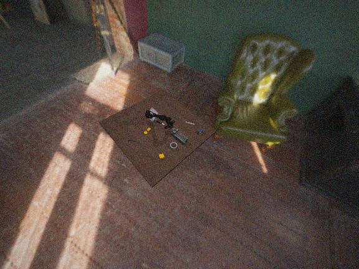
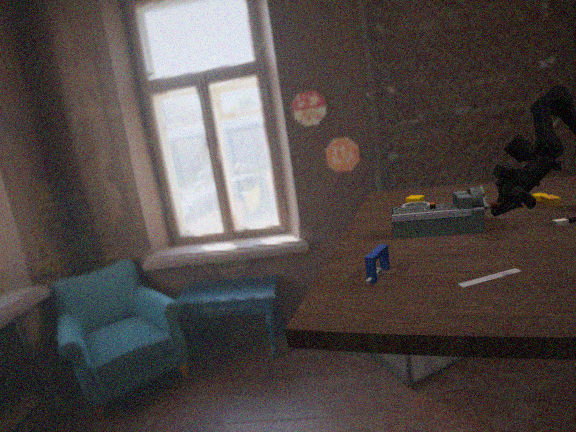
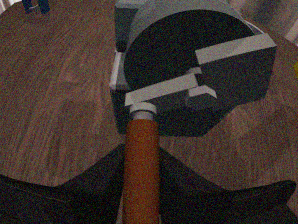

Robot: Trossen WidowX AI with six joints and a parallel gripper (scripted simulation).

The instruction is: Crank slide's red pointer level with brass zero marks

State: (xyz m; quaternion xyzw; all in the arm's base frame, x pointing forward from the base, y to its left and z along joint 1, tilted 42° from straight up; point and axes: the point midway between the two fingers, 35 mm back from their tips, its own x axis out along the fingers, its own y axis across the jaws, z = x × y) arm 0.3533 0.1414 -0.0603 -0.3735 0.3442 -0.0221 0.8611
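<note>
Now: the crank handle 30 mm above my gripper tip and 20 mm behind it. Also, from my gripper tip: blue u-shaped piece (350 mm to the left, 260 mm ahead, 10 mm below); then white strip (340 mm to the left, 50 mm below, 20 mm ahead); then red pointer (170 mm ahead, 40 mm above, 10 mm to the left).
</note>
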